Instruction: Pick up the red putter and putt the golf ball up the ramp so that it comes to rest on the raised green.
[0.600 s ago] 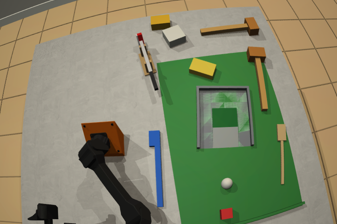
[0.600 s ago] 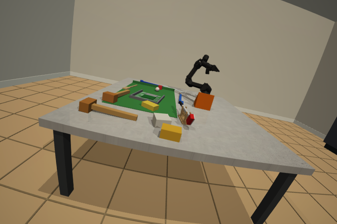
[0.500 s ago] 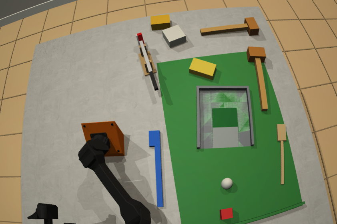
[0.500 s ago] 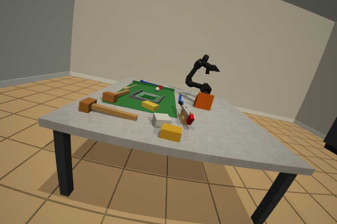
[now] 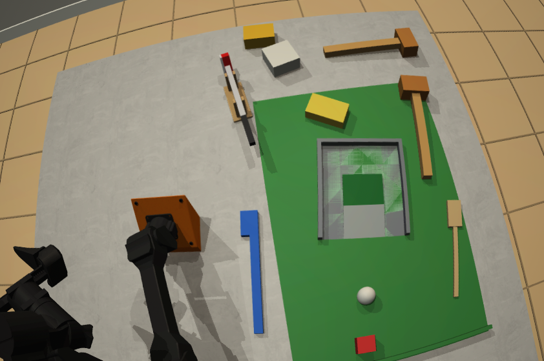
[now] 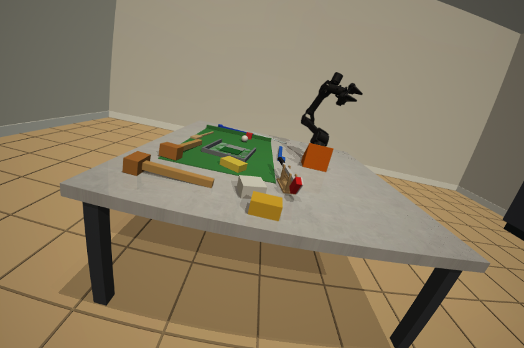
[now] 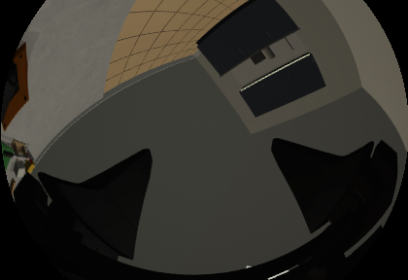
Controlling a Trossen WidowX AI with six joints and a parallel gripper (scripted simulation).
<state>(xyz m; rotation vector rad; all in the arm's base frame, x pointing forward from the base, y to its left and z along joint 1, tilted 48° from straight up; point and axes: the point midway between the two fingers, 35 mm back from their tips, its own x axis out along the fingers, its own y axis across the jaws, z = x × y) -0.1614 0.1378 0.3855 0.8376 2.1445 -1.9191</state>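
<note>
Now: the red putter 51 cm to the left of my gripper tip, 38 cm below it and 38 cm ahead of it. Round my gripper tip: wooden stand: 53 cm to the left, 40 cm below, 38 cm ahead; then white golf ball: 63 cm ahead, 41 cm below, 3 cm to the right; then red cube: 62 cm ahead, 41 cm below, 14 cm to the right.
</note>
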